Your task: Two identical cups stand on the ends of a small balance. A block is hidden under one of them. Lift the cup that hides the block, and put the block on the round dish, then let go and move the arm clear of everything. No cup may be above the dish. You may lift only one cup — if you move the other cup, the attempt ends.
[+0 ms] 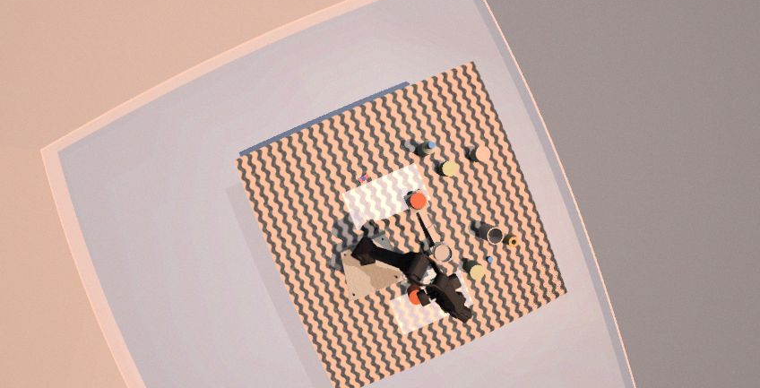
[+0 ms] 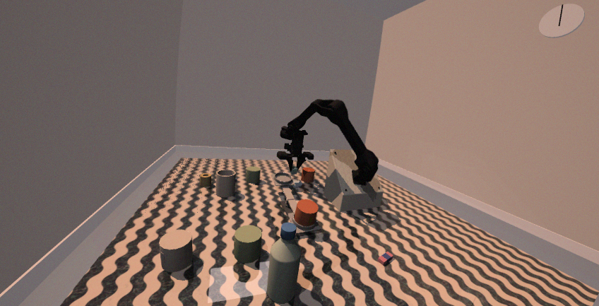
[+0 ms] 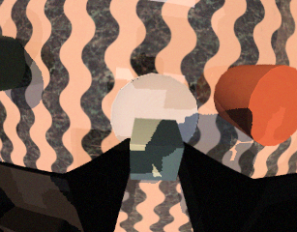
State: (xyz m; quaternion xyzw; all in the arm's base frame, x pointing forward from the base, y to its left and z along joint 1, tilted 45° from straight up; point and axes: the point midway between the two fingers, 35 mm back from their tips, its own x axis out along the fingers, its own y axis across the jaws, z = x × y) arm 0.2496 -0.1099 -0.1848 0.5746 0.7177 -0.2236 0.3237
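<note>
My gripper tip is now 7 cm above the round dish. Round my gripper tip: grey mug 32 cm ahead, 13 cm to the left, 3 cm below; pale green block right at my gripper tip; yellow ring 42 cm ahead, 6 cm to the left, 5 cm below.
</note>
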